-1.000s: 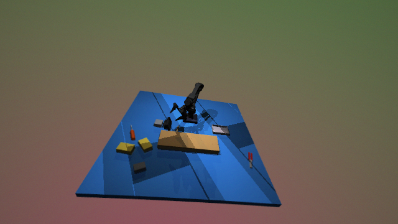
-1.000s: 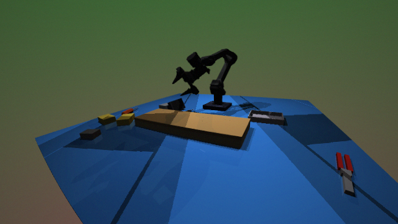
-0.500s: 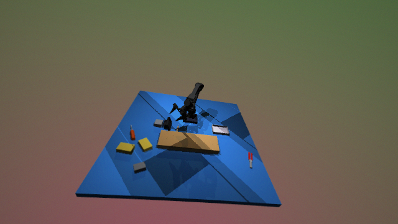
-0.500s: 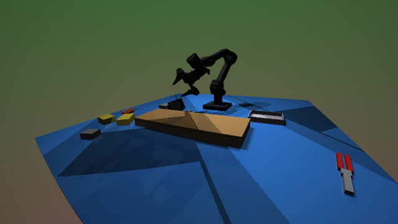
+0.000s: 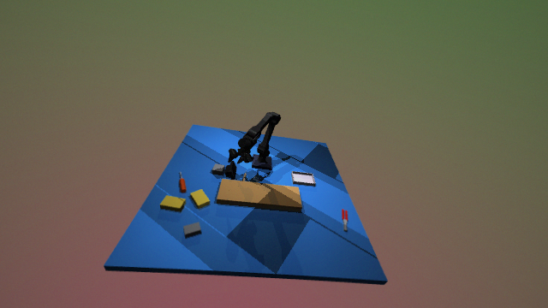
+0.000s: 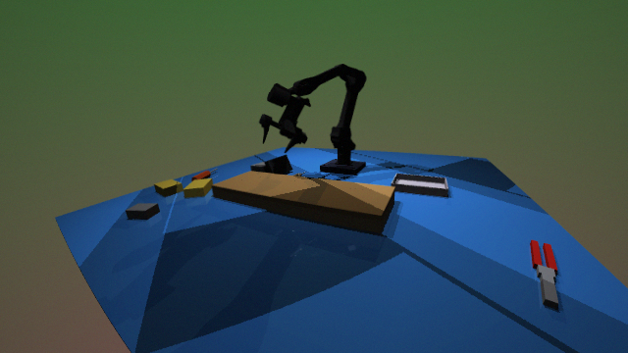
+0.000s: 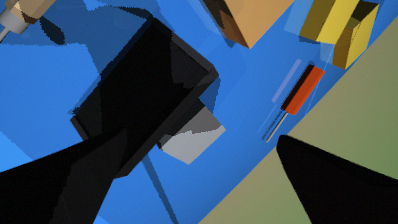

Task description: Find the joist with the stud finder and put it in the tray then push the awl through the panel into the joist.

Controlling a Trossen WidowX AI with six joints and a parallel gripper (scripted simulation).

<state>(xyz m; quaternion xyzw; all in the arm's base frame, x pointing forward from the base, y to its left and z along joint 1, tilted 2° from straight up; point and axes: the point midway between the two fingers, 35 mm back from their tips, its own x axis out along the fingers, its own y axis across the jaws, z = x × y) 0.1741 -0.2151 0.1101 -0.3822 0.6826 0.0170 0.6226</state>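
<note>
Now: gripper tip 90 mm above the stud finder, 40 mm past it and 30 mm to the left of it. Also, from my gripper tip: grey block: 100 mm to the right, 100 mm below, 40 mm behind; grey tray: 520 mm to the left, 100 mm below, 20 mm ahead.
</note>
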